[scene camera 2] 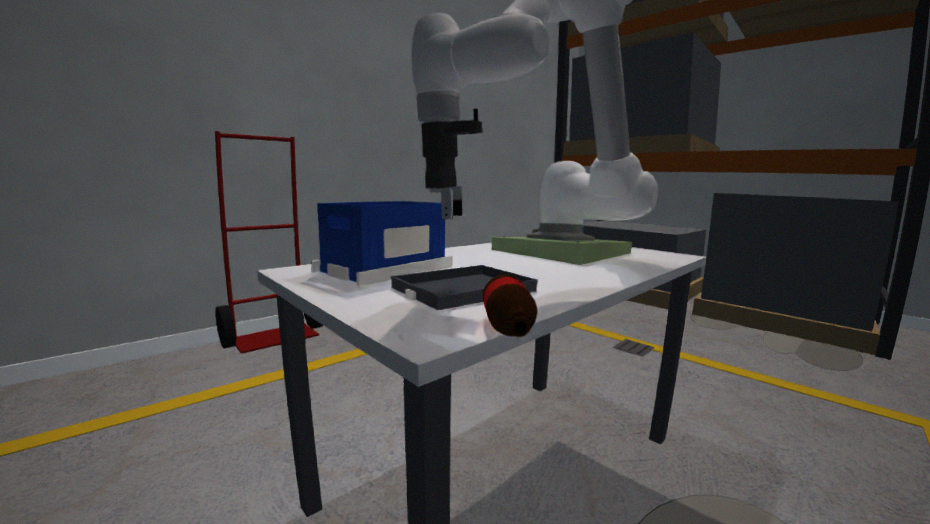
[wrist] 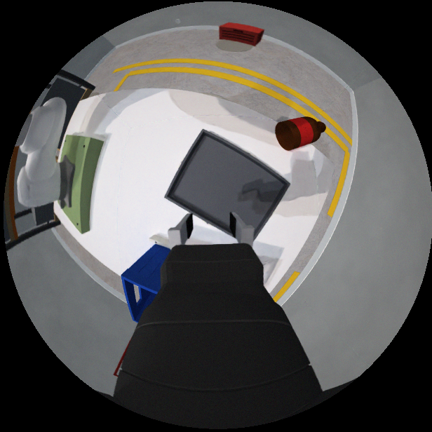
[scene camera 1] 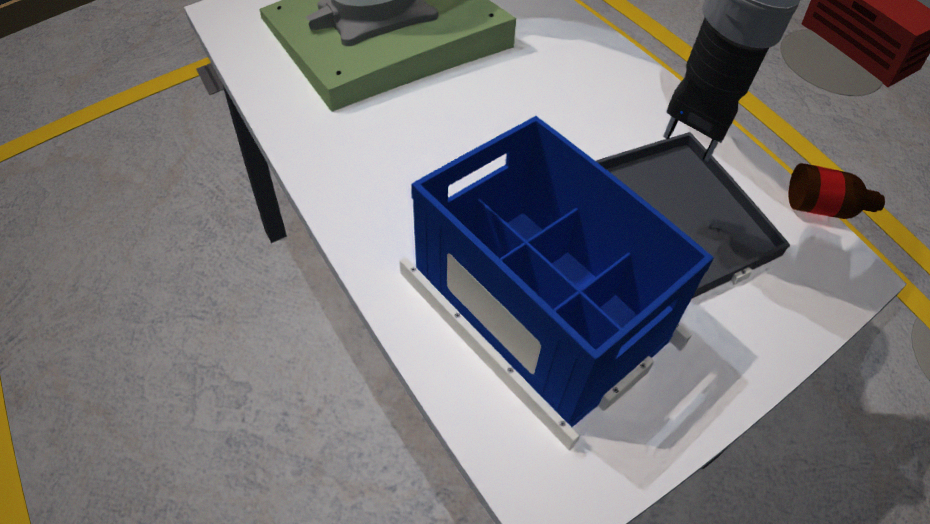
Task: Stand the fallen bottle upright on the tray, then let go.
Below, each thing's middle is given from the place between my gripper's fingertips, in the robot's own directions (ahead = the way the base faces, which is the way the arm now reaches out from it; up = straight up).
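I see where the brown bottle (scene camera 1: 814,189) is: 110 mm below my hand, and also 290 mm to the left of it and 90 mm ahead of it.
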